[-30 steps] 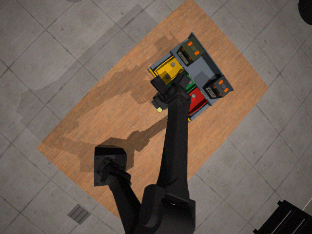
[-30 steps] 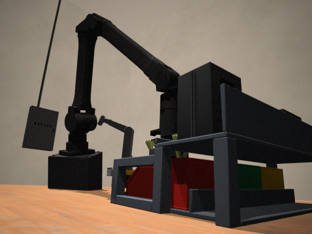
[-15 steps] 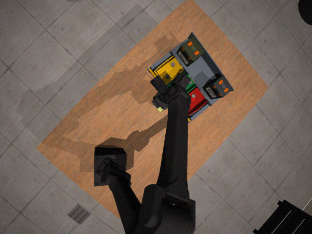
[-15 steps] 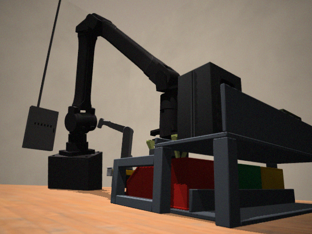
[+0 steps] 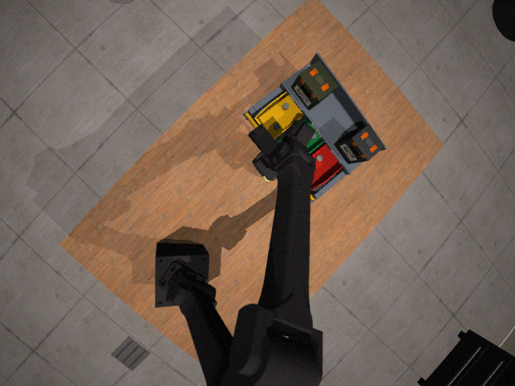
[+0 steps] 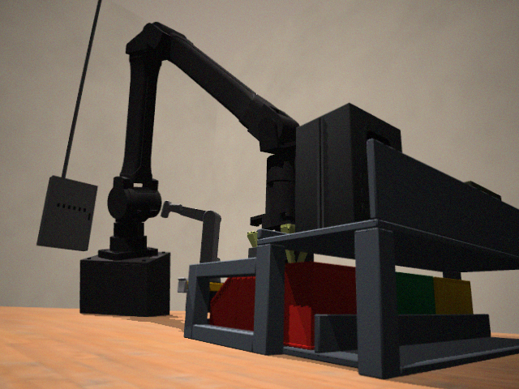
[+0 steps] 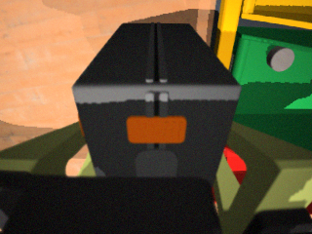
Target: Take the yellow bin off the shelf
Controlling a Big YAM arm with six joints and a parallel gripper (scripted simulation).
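Right now the thin yellow rod is 40 mm below my hand, 40 mm ahead of it and 20 mm to the right of it. Also, from my hand: red bin 150 mm to the right, 110 mm ahead, 50 mm below; then green bin 140 mm ahead, 50 mm to the right, 50 mm below; then yellow open bin 170 mm ahead, 60 mm to the left, 50 mm below.
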